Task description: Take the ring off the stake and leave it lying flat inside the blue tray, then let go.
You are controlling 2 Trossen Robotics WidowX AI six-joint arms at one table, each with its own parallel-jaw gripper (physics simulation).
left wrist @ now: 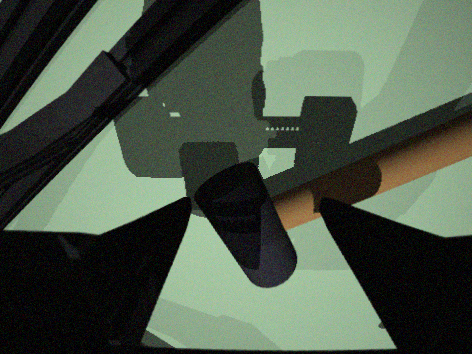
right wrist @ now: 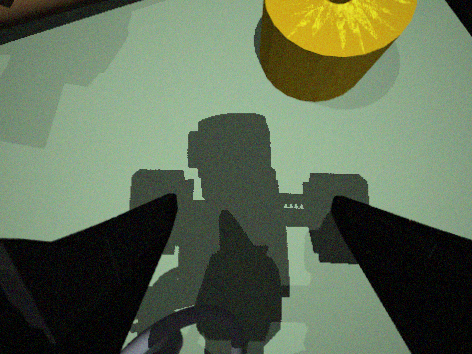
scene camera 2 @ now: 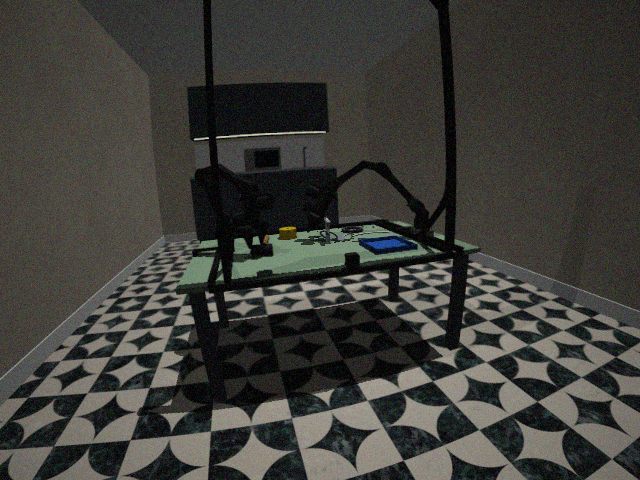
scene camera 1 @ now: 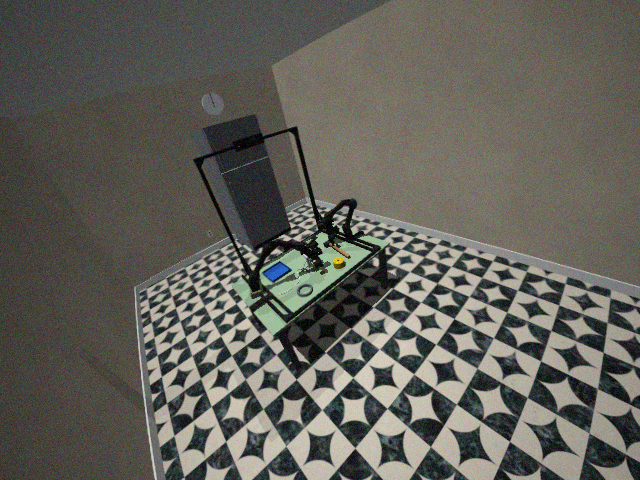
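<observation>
A pale stake stands upright on the table, with a thin dark ring low around it. In the right wrist view part of the ring shows at the bottom edge. In scene camera 1 the right arm partly hides the stake. The blue tray holds no visible ring. My left gripper is open and empty, above the black head of a hammer, away from stake and tray. My right gripper is open and empty, above the table between the stake and a yellow cylinder.
The yellow cylinder stands near the right gripper. A hammer with an orange handle lies under the left gripper. A separate thick dark ring lies on the table. A black frame rises over the table.
</observation>
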